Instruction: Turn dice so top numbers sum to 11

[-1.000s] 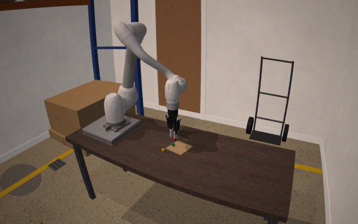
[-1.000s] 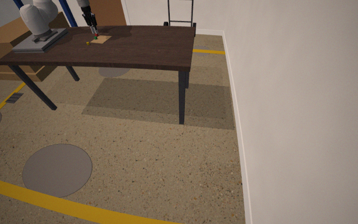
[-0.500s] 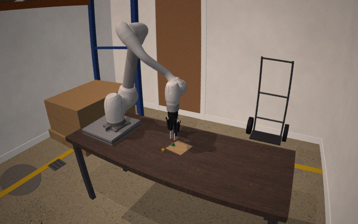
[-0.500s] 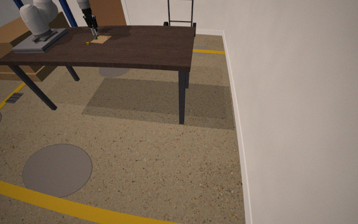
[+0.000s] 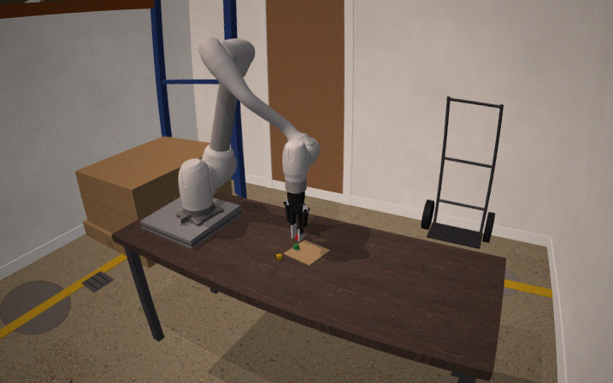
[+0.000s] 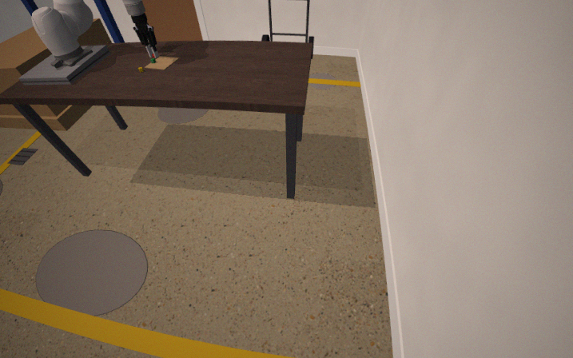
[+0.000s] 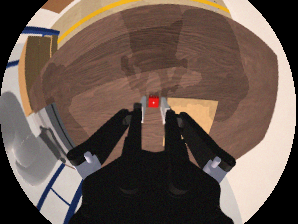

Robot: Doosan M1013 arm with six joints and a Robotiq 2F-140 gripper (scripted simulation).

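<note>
My hand is 3 cm above the red die. The rest, counted from my hand: green die: 4 cm ahead, 7 cm to the right, 2 cm below; tan mat: 10 cm ahead, 7 cm to the right, 3 cm below; yellow die: 3 cm ahead, 17 cm to the right, 3 cm below.
</note>
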